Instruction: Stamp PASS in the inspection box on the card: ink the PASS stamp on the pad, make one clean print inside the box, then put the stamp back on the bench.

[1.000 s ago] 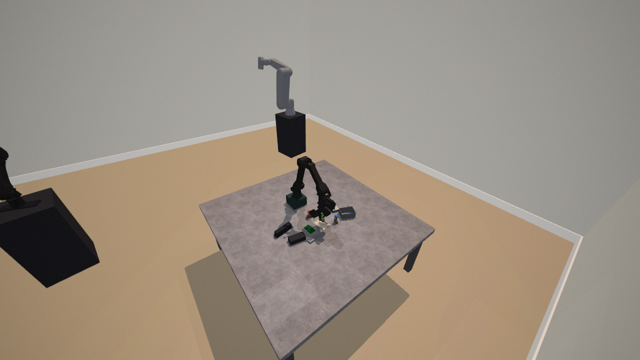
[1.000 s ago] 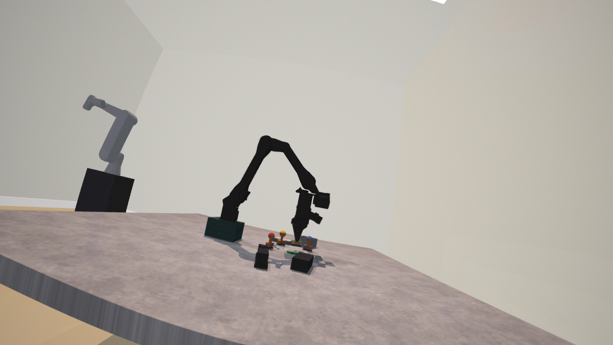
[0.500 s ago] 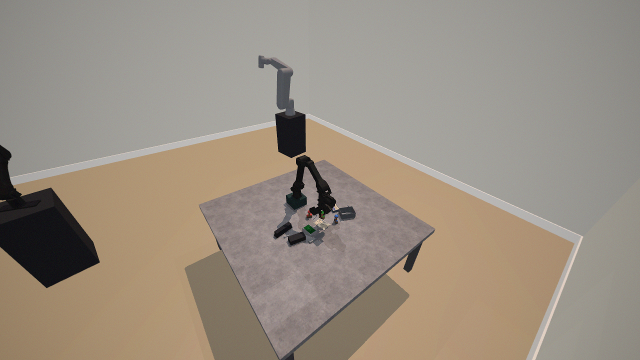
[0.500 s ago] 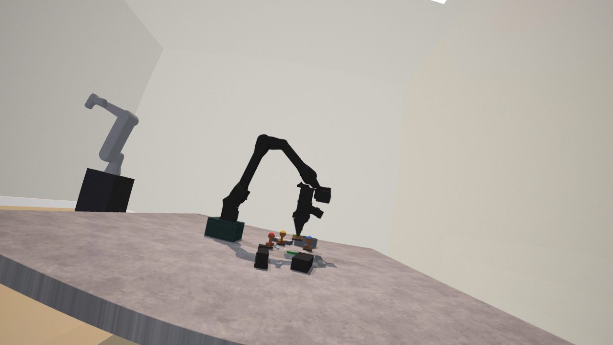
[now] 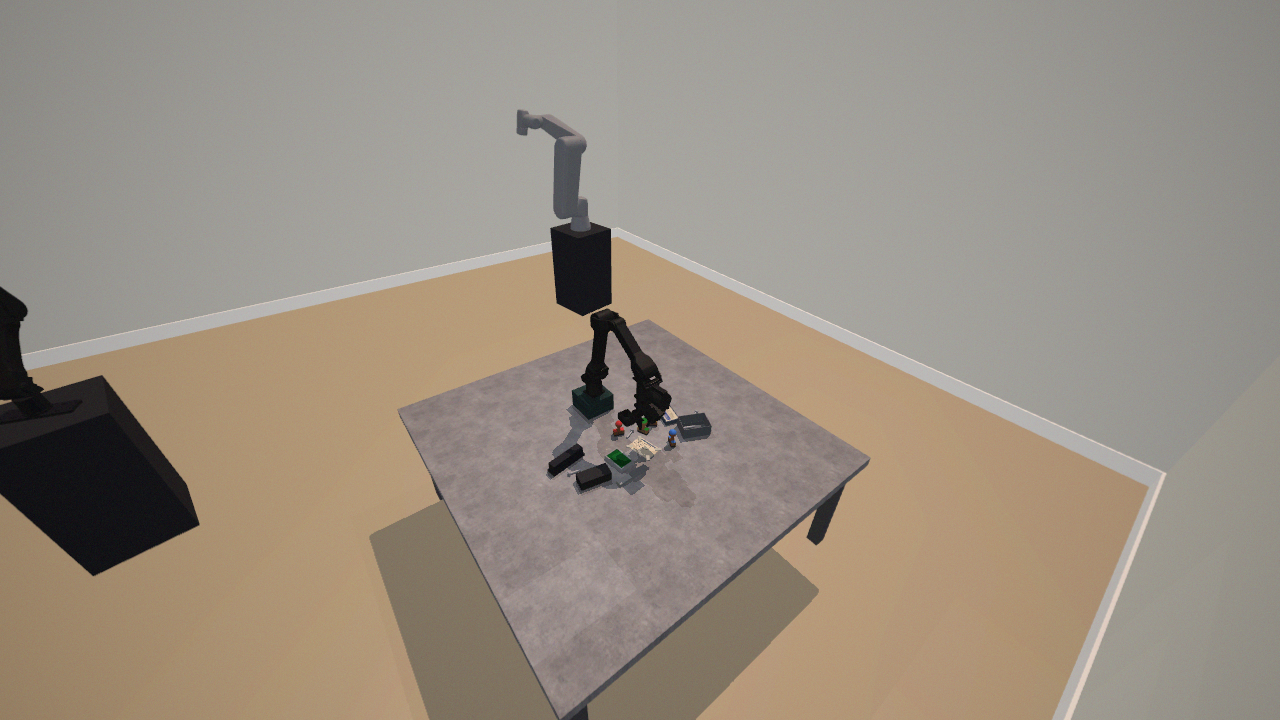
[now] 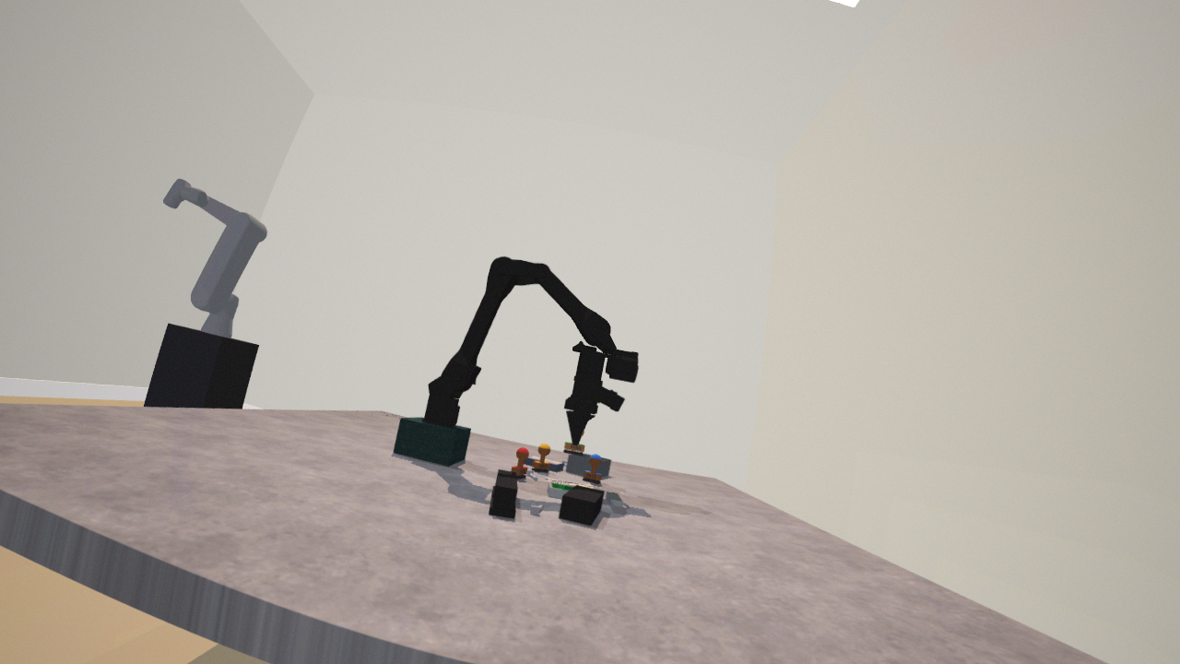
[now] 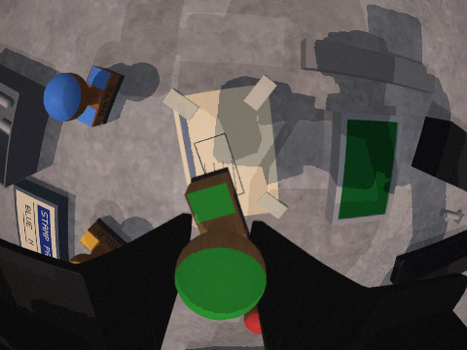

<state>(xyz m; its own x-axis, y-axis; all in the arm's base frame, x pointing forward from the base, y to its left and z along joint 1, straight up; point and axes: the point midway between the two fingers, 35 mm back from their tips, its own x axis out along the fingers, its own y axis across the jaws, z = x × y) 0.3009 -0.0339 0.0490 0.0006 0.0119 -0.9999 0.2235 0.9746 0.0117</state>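
The card lies 1 cm ahead of my gripper tip, 1 cm to the right of it and 9 cm below it. From my gripper tip the other things lie so: green stamp (right at my gripper tip); blue stamp (7 cm ahead, 8 cm to the left, 7 cm below); red stamp (11 cm behind, 2 cm to the right, 7 cm below).
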